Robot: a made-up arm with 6 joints.
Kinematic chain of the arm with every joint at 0, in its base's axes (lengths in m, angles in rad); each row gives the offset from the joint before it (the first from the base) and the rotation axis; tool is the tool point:
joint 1: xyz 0 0 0.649 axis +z
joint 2: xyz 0.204 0 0 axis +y
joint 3: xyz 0 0 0.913 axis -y
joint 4: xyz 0 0 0.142 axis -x
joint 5: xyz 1.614 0 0 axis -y
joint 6: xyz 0.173 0 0 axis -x
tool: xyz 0 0 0
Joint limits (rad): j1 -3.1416..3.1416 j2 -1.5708..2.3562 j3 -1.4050..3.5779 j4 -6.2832..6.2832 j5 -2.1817..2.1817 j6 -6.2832..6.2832
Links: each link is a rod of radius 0.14 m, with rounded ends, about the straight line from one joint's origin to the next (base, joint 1, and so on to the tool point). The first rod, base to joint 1, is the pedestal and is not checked.
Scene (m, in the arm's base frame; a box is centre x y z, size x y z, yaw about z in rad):
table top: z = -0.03
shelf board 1: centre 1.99 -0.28 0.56 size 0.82 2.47 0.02 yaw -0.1
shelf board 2: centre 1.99 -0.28 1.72 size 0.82 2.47 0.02 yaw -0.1
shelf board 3: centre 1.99 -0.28 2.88 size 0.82 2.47 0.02 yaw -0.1
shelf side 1: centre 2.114 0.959 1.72 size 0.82 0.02 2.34 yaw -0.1
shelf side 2: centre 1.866 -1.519 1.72 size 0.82 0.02 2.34 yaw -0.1
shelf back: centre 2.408 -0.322 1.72 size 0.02 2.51 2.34 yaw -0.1
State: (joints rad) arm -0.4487 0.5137 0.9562 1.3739 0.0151 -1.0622
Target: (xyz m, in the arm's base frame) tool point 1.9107 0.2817 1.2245
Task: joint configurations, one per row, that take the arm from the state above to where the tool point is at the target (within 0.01 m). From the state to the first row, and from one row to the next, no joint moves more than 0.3 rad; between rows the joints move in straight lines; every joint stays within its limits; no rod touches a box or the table.
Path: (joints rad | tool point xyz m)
1: -0.4983 0.2862 0.7215 1.3726 -0.0005 -1.0622 | 1.7763 -0.9666 2.4072
2: -0.5480 0.0586 0.4868 1.3713 -0.0161 -1.0622 | 1.5558 -0.9528 2.4311
3: -0.5976 -0.1689 0.2520 1.3699 -0.0317 -1.0622 | 1.3394 -0.9182 2.4077
4: -0.6473 -0.3964 0.0173 1.3686 -0.0473 -1.0622 | 1.1368 -0.8694 2.3380
5: -0.4154 -0.5447 -0.2442 1.3744 -0.0132 -1.0622 | 1.2763 -0.5654 2.0940
6: -0.1836 -0.6929 -0.5058 1.3802 0.0209 -1.0622 | 1.3280 -0.2430 1.8240
7: 0.0483 -0.8411 -0.7673 1.3861 0.0551 -1.0622 | 1.2928 0.0719 1.5327
8: 0.2801 -0.9893 -1.0288 1.3919 0.0892 -1.0622 | 1.1795 0.3551 1.2246
9: 0.2455 -0.7511 -0.8481 1.3895 0.0806 -1.0622 | 1.3285 0.3470 1.2872
10: 0.2108 -0.5129 -0.6673 1.3871 0.0721 -1.0622 | 1.5067 0.3349 1.3123
11: 0.1762 -0.2746 -0.4865 1.3848 0.0636 -1.0622 | 1.7047 0.3145 1.2928
12: 0.1415 -0.0364 -0.3058 1.3824 0.0550 -1.0622 | 1.9107 0.2816 1.2244

